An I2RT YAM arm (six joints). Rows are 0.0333 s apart.
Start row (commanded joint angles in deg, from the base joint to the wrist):
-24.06, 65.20, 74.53, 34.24, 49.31, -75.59
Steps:
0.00, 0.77, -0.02, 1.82, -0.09, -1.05
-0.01, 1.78, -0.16, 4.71, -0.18, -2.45
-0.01, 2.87, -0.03, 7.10, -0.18, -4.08
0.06, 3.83, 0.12, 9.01, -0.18, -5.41
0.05, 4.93, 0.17, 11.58, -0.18, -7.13
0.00, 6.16, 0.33, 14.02, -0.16, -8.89
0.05, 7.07, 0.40, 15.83, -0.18, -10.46
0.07, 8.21, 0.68, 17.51, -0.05, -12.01
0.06, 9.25, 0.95, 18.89, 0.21, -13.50
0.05, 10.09, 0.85, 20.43, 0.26, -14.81
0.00, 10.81, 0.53, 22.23, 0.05, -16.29
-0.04, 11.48, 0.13, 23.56, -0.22, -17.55
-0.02, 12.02, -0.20, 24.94, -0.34, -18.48
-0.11, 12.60, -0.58, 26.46, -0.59, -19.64
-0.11, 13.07, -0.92, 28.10, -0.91, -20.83
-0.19, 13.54, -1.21, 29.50, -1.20, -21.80
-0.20, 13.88, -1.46, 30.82, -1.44, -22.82
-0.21, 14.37, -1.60, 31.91, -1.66, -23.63
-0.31, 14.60, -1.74, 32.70, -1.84, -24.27
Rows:
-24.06, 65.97, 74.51, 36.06, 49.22, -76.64
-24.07, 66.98, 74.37, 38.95, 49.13, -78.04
-24.07, 68.07, 74.50, 41.34, 49.13, -79.67
-24.00, 69.03, 74.65, 43.25, 49.13, -81.00
-24.01, 70.13, 74.70, 45.82, 49.13, -82.72
-24.06, 71.36, 74.86, 48.26, 49.15, -84.48
-24.01, 72.27, 74.93, 50.07, 49.13, -86.05
-23.99, 73.41, 75.21, 51.75, 49.26, -87.60
-24.00, 74.45, 75.48, 53.13, 49.52, -89.09
-24.01, 75.29, 75.38, 54.67, 49.57, -90.40
-24.06, 76.01, 75.06, 56.47, 49.36, -91.88
-24.10, 76.68, 74.66, 57.80, 49.09, -93.14
-24.08, 77.22, 74.33, 59.18, 48.97, -94.07
-24.17, 77.80, 73.95, 60.70, 48.72, -95.23
-24.17, 78.27, 73.61, 62.34, 48.40, -96.42
-24.25, 78.74, 73.32, 63.74, 48.11, -97.39
-24.26, 79.08, 73.07, 65.06, 47.87, -98.41
-24.27, 79.57, 72.93, 66.15, 47.65, -99.22
-24.37, 79.80, 72.79, 66.94, 47.47, -99.86

